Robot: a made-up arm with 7 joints. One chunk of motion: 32 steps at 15 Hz.
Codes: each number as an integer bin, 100 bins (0 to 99) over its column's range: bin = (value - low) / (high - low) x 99, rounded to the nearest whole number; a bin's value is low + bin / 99 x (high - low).
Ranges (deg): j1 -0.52..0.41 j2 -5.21..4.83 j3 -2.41..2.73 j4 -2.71..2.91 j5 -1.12..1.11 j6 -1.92..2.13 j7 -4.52..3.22
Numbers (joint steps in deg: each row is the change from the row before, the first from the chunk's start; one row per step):
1: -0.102 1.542 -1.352 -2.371 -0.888 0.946 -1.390
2: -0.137 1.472 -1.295 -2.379 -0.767 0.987 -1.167
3: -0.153 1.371 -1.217 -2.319 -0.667 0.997 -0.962
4: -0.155 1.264 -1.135 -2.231 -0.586 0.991 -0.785
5: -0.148 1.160 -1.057 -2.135 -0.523 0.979 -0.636
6: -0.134 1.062 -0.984 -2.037 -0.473 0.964 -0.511
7: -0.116 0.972 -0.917 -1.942 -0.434 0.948 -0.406
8: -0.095 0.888 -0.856 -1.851 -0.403 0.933 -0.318
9: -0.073 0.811 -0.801 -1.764 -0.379 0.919 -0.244
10: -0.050 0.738 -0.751 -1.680 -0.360 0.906 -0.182
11: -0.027 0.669 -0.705 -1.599 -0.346 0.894 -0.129
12: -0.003 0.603 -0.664 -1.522 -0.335 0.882 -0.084
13: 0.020 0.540 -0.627 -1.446 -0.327 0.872 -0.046
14: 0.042 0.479 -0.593 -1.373 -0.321 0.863 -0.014
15: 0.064 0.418 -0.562 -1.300 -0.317 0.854 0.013
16: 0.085 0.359 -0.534 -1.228 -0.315 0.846 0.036
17: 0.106 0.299 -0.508 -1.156 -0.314 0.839 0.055
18: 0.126 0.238 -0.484 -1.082 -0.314 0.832 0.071
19: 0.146 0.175 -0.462 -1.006 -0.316 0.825 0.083
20: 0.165 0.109 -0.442 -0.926 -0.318 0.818 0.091
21: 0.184 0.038 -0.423 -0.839 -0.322 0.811 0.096
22: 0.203 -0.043 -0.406 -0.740 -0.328 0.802 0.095
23: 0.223 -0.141 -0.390 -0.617 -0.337 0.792 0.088
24: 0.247 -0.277 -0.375 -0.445 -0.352 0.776 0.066
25: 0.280 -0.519 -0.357 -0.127 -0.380 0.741 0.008
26: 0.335 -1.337 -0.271 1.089 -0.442 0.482 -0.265
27: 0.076 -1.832 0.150 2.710 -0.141 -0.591 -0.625
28: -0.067 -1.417 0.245 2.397 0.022 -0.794 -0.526
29: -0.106 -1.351 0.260 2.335 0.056 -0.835 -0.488
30: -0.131 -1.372 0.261 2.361 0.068 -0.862 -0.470
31: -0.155 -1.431 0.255 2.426 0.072 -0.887 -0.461
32: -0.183 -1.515 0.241 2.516 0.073 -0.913 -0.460
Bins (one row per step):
1: 44 67 20 6 10 70 40
2: 41 66 21 6 16 71 43
3: 39 65 23 7 20 71 46
4: 39 64 25 8 24 71 48
5: 40 63 26 10 27 71 50
6: 41 62 27 12 29 70 51
7: 43 61 29 14 30 70 53
8: 45 60 30 15 32 70 54
9: 48 59 31 17 33 69 55
10: 50 59 32 18 34 69 55
11: 52 58 33 20 34 69 56
12: 55 57 34 21 35 68 57
13: 57 57 34 22 35 68 57
14: 60 56 35 24 35 68 58
15: 62 55 36 25 36 68 58
16: 64 55 36 26 36 68 58
17: 67 54 37 27 36 67 59
18: 69 54 37 29 36 67 59
19: 71 53 38 30 36 67 59
20: 73 52 38 31 36 67 59
21: 75 52 38 33 35 67 59
22: 77 51 39 35 35 67 59
23: 79 50 39 37 35 66 59
24: 82 49 39 40 34 66 59
25: 85 46 40 46 33 65 58
26: 91 38 41 67 30 59 54
27: 63 33 49 95 43 32 50
28: 48 37 51 90 51 28 51
29: 44 38 51 89 52 27 52
30: 41 38 51 89 53 26 52
31: 39 37 51 90 53 25 52
32: 36 36 51 92 53 25 52

